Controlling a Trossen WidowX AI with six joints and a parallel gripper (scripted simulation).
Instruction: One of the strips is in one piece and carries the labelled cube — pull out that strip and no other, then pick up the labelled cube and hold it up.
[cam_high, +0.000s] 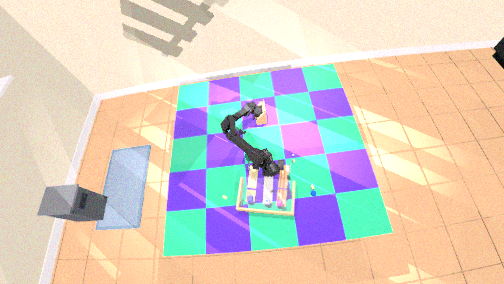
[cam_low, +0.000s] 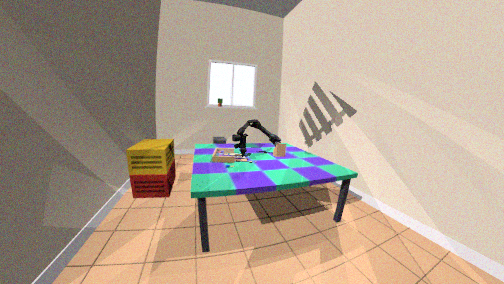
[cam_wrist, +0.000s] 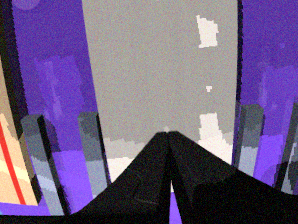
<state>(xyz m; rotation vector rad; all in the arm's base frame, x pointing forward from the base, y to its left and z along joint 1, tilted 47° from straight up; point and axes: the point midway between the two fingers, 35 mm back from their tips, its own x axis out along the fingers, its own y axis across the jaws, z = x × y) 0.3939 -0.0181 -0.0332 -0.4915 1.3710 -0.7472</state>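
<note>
Now: the labelled cube 200 mm ahead of my gripper tip, 40 mm to the right of it and 10 mm above it. Also, from my gripper tip: blue piece: 180 mm ahead, 240 mm to the left.
</note>
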